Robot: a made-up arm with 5 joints. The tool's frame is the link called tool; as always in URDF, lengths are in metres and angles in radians. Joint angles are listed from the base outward.
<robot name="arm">
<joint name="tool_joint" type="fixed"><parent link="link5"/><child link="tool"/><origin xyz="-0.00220 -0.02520 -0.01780"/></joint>
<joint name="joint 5" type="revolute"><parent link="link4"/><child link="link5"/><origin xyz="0.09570 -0.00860 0.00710"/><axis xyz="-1 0 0"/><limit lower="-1.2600" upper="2.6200"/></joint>
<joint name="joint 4" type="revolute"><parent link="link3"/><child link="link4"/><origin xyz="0.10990 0.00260 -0.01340"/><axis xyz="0 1 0"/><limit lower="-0.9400" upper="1.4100"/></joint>
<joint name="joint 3" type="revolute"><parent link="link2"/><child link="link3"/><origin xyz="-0.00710 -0.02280 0.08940"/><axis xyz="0 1 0"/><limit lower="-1.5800" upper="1.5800"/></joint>
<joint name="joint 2" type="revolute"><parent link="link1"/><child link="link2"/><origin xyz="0.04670 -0.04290 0.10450"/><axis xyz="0 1 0"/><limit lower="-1.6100" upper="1.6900"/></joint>
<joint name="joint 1" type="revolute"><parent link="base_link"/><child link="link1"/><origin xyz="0.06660 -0.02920 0.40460"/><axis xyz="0 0 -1"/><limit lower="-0.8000" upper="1.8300"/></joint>
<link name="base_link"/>
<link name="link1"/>
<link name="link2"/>
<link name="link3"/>
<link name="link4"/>
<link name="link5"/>
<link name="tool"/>
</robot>
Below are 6 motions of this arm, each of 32 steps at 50 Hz.
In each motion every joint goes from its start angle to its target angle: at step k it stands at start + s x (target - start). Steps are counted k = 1, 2, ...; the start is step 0. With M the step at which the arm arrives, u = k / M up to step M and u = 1 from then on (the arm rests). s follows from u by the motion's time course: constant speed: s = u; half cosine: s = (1 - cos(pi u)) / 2; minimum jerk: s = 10 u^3 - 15 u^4 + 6 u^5.
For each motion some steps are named. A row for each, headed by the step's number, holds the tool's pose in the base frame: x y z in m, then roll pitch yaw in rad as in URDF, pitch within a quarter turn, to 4 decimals.
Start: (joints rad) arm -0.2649 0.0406 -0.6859 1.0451 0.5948
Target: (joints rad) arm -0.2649 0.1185 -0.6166 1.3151 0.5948
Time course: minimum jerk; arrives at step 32
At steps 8, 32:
8: 0.3134 -0.0685 0.6184 -0.5948 0.4430 0.2649
32: 0.3076 -0.0701 0.5757 -0.5948 0.8170 0.2649

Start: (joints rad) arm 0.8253 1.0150 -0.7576 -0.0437 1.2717
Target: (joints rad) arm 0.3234 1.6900 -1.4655 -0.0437 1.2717
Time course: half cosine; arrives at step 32
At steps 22, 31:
22: 0.3312 -0.2581 0.4887 -1.2717 0.1881 -0.4349
31: 0.3554 -0.2278 0.4768 -1.2717 0.1809 -0.3246

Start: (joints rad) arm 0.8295 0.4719 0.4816 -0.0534 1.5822
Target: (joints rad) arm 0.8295 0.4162 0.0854 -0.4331 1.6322
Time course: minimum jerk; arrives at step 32
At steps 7, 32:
7: 0.1516 -0.2541 0.4487 -1.5859 0.8391 -0.8295
32: 0.1786 -0.2817 0.5560 -1.6322 0.0685 -0.8295

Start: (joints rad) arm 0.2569 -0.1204 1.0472 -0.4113 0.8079
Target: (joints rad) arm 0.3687 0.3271 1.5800 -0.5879 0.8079
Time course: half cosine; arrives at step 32
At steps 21, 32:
21: 0.1175 -0.1553 0.4117 -0.8079 1.1068 -0.3392
32: 0.0818 -0.1444 0.4094 -0.8079 1.3192 -0.3687

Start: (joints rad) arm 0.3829 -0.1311 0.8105 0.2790 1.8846
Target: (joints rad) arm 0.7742 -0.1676 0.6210 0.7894 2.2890
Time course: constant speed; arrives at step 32
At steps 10, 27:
10: 0.1944 -0.1880 0.4605 -2.0110 1.0473 -0.5052
27: 0.1607 -0.2038 0.4595 -2.2258 1.1984 -0.7131

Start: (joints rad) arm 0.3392 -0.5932 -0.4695 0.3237 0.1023
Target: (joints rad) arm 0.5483 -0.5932 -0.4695 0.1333 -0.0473
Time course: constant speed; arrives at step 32
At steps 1, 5, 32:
1: 0.1558 -0.1660 0.7261 -0.0976 -0.7449 -0.3457
5: 0.1513 -0.1677 0.7275 -0.0789 -0.7687 -0.3719
32: 0.1202 -0.1745 0.7366 0.0473 -0.9294 -0.5483

